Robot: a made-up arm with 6 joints.
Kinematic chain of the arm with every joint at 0, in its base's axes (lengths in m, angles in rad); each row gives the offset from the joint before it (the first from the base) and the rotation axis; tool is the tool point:
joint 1: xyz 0 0 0.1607 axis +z
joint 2: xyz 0 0.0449 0 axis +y
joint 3: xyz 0 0 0.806 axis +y
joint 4: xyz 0 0 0.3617 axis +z
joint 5: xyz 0 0 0 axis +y
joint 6: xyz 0 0 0.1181 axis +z
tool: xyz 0 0 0
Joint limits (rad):
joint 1: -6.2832..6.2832
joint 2: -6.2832..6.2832
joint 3: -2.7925..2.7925
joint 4: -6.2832..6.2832
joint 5: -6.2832..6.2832
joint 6: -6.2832..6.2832
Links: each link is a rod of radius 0.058 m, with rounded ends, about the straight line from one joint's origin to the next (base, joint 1, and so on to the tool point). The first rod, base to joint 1, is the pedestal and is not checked.
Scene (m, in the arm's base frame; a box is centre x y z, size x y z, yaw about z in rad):
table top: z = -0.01
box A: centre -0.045 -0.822 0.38 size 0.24 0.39 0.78 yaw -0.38
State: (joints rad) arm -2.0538 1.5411 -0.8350 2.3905 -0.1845 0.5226
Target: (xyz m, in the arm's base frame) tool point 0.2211 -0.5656 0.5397
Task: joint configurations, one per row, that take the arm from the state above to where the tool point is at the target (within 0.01 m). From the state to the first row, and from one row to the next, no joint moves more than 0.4 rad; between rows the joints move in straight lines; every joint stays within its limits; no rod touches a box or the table.
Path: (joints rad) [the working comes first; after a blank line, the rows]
Joints at the target: -1.2887 1.6411 -2.0470 2.4039 0.1264 0.5226
Straight joint move there: touches box A.

1: -2.0111 1.1648 -0.6367 2.3711 -0.2317 0.6352
2: -1.9684 0.7886 -0.4385 2.3517 -0.2790 0.7477
3: -1.9257 0.4123 -0.2402 2.3323 -0.3262 0.8603
4: -1.5729 0.2321 -0.4622 2.4353 -0.5109 0.5601
5: -1.2201 0.0519 -0.6843 2.5383 -0.6956 0.2598
6: -0.8673 -0.1283 -0.9063 2.6413 -0.8804 -0.0404
7: -0.5145 -0.3084 -1.1284 2.7443 -1.0651 -0.3407
8: -0.6693 0.0815 -1.3121 2.6762 -0.8268 -0.1680
9: -0.8242 0.4714 -1.4958 2.6081 -0.5885 0.0046
10: -0.9790 0.8613 -1.6796 2.5400 -0.3502 0.1773
11: -1.1339 1.2512 -1.8633 2.4720 -0.1119 0.3499
12: -1.2887 1.6411 -2.0470 2.4039 0.1264 0.5226

